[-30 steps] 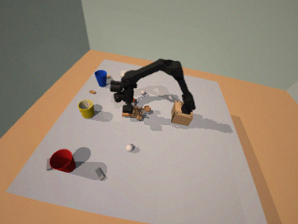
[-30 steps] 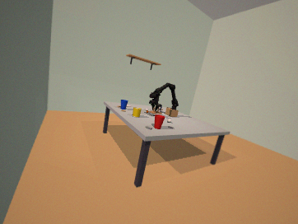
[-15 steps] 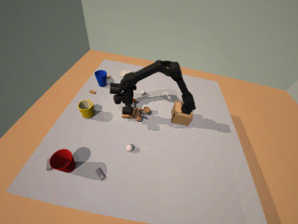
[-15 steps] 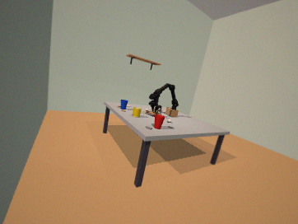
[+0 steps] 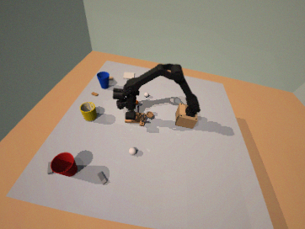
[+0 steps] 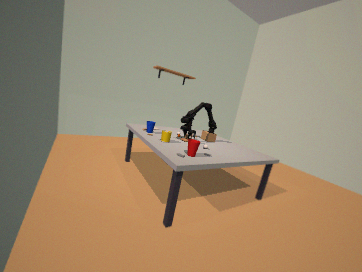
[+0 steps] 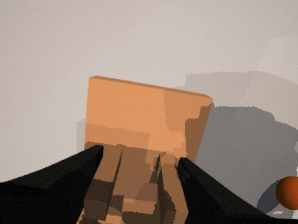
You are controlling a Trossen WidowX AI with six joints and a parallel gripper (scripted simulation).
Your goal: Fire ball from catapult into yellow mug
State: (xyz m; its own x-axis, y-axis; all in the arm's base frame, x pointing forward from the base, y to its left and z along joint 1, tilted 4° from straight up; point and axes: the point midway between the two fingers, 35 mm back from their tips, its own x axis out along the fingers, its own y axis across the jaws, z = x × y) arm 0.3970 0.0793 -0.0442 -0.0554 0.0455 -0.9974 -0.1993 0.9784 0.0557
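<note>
The orange ball is 150 mm to the right of my gripper tip and 20 mm below it. From my gripper tip the other things lie so: wooden catapult (70 mm behind, 20 mm above); yellow mug (270 mm ahead, 60 mm to the left, 10 mm below); brown block (340 mm ahead, 160 mm to the right, 30 mm below).
</note>
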